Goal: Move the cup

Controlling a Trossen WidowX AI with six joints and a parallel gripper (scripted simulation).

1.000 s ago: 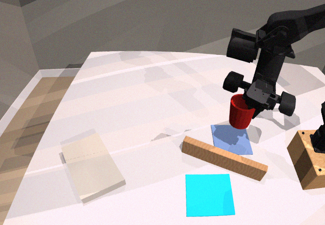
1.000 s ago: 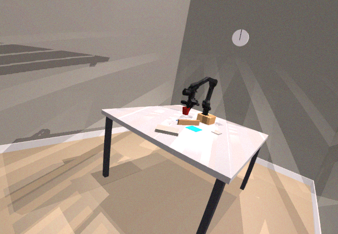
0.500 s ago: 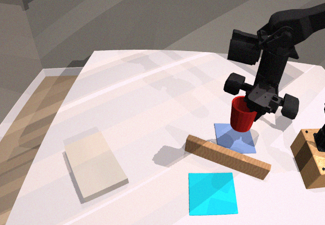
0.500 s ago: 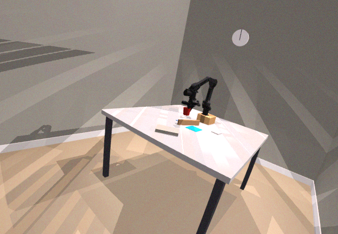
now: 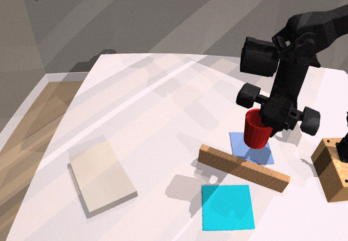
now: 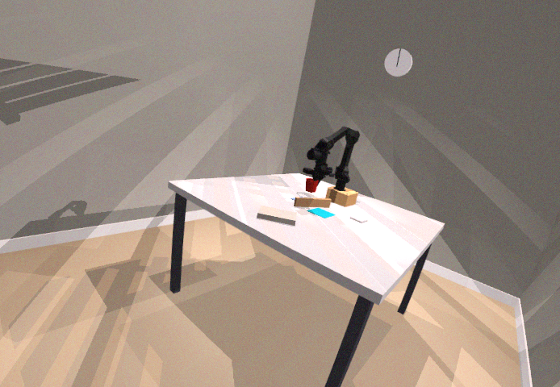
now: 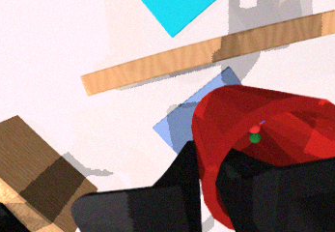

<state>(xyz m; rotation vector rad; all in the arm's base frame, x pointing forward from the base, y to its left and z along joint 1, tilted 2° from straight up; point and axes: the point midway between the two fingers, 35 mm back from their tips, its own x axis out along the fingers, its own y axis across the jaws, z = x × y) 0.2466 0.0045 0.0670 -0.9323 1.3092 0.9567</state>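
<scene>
Right now the red marble is 40 mm ahead of my gripper tip, 20 mm to the right of it and 20 mm below it. From my gripper tip the other things lie so: green marble: 40 mm ahead, 30 mm to the right, 20 mm below; then red cup: 30 mm ahead, 10 mm to the right; then wooden bar: 40 mm ahead, 40 mm to the left, 90 mm below.
</scene>
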